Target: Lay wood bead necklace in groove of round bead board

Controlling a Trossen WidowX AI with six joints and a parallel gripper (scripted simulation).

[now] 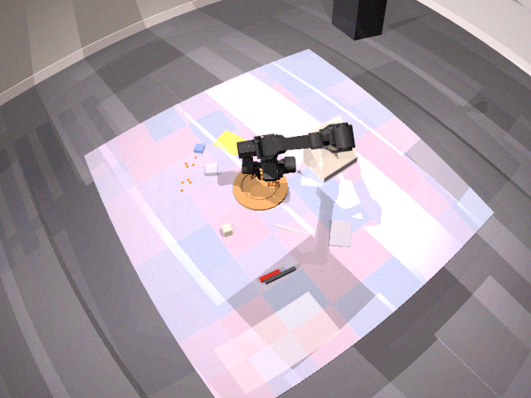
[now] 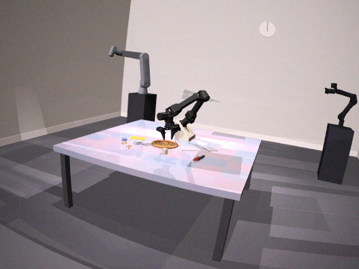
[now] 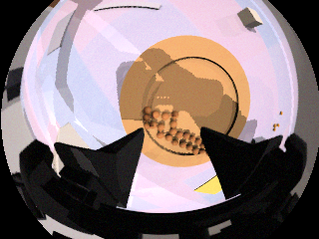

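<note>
The round bead board is 40 mm ahead of my gripper tip and 20 mm below it. Round my gripper tip: cream cube (220 mm ahead, 110 mm to the left, 20 mm below); white block (160 mm ahead, 160 mm to the right, 20 mm below); thin rod (30 mm ahead, 200 mm to the left, 30 mm below).
</note>
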